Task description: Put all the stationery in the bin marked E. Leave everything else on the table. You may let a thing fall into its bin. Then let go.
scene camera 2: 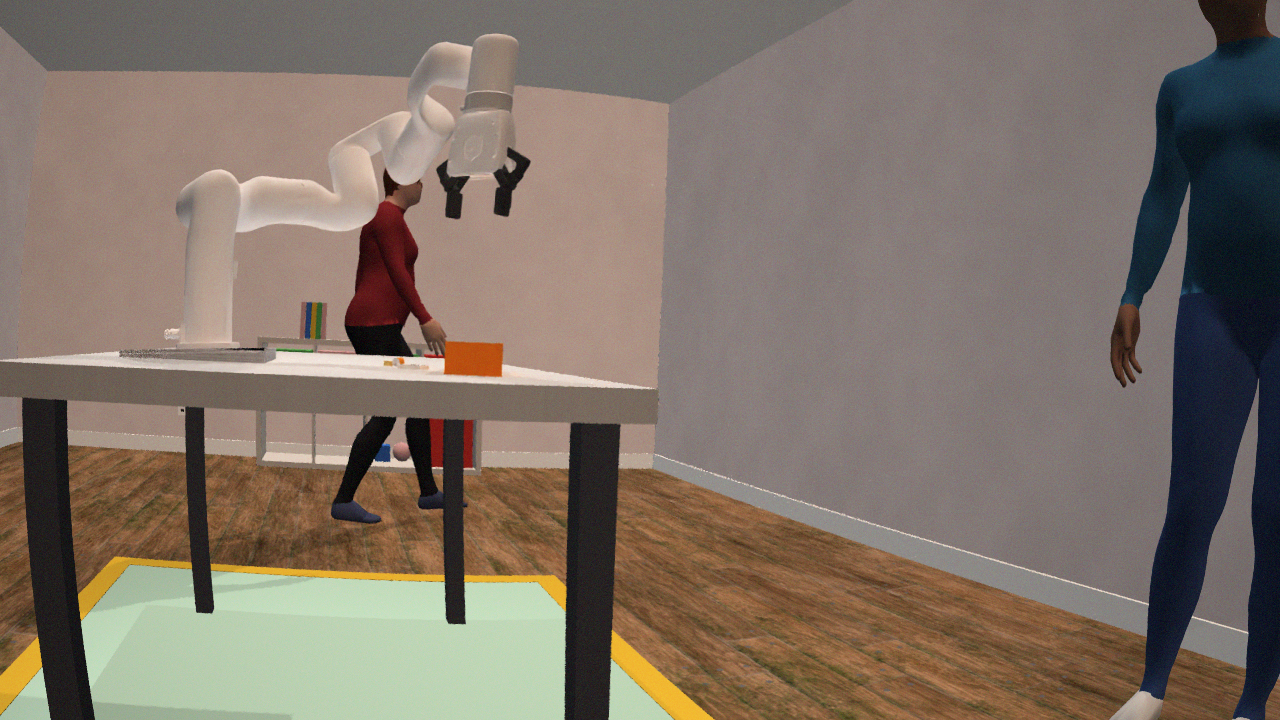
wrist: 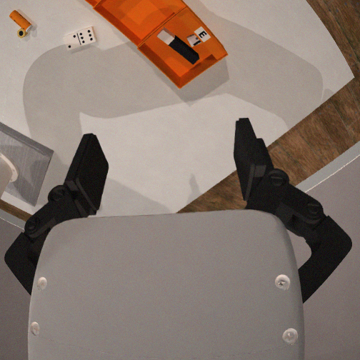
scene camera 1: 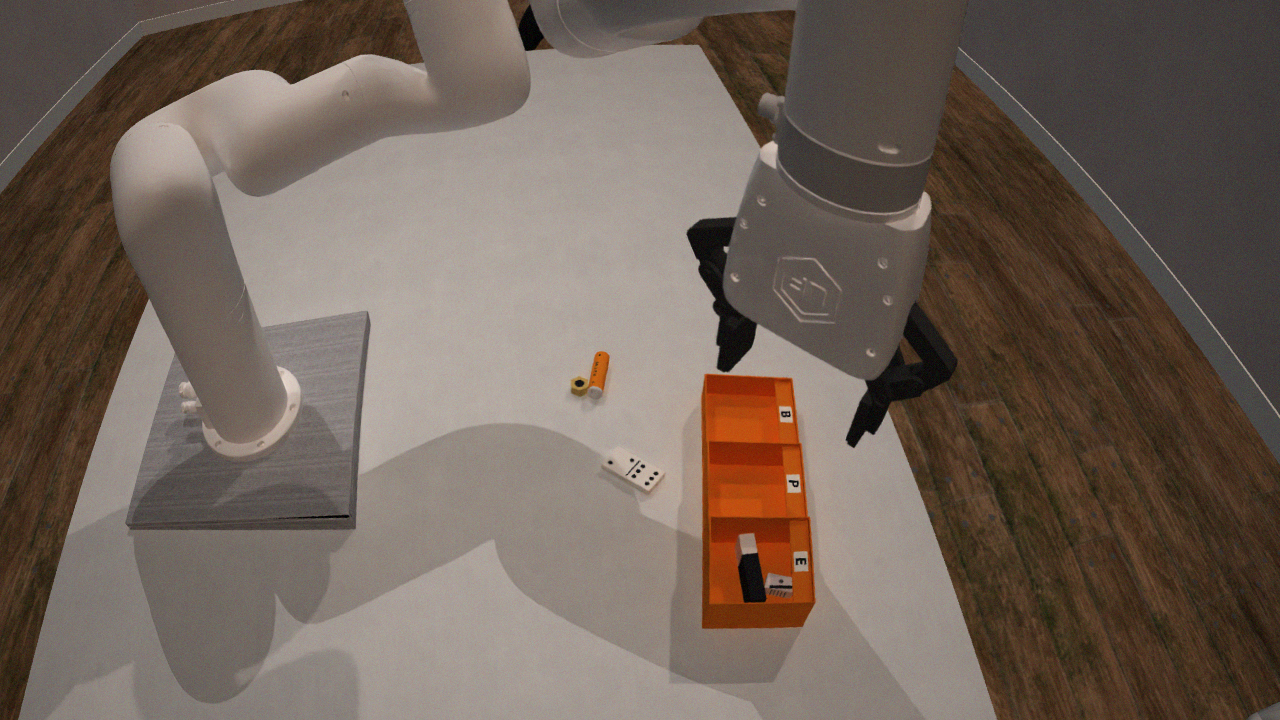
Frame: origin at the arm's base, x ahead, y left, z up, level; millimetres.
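Seen in the pictures: gripper, between the fingertips: (scene camera 2: 476, 216) (scene camera 1: 797, 394); arm's base, origin of its link: (scene camera 2: 207, 348) (scene camera 1: 252, 414).
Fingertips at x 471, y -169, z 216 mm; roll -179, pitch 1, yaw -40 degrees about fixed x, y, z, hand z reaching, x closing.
Offsets run from my fingertips to a thing's middle. "*": to the spot under its first point.
A black and white eraser @(dy -3, dx +5, dz -214 mm) (scene camera 1: 751, 571) (wrist: 184, 49) lies in the E compartment of the orange bin row @(* dy -48, dx +5, dz -207 mm) (scene camera 1: 757, 615) (scene camera 2: 473, 359) (wrist: 180, 82). A small silvery sharpener @(dy -15, dx +29, dz -220 mm) (scene camera 1: 779, 584) (wrist: 193, 40) lies beside it in the same compartment. The B and P compartments look empty in scene camera 1. My gripper (scene camera 1: 789, 404) (scene camera 2: 478, 216) (wrist: 166, 141) is open and empty, high above the table and the bin row.
A white domino @(dy +119, dx -83, dz -229 mm) (scene camera 1: 640, 471) (wrist: 81, 38) lies left of the bins. An orange battery @(dy +230, dx -109, dz -225 mm) (scene camera 1: 599, 372) (wrist: 20, 19) and a brass nut @(dy +219, dx -128, dz -228 mm) (scene camera 1: 579, 385) (wrist: 21, 33) lie farther back, side by side. The arm's grey base plate (scene camera 1: 326, 402) is at the left. Two people stand near the table.
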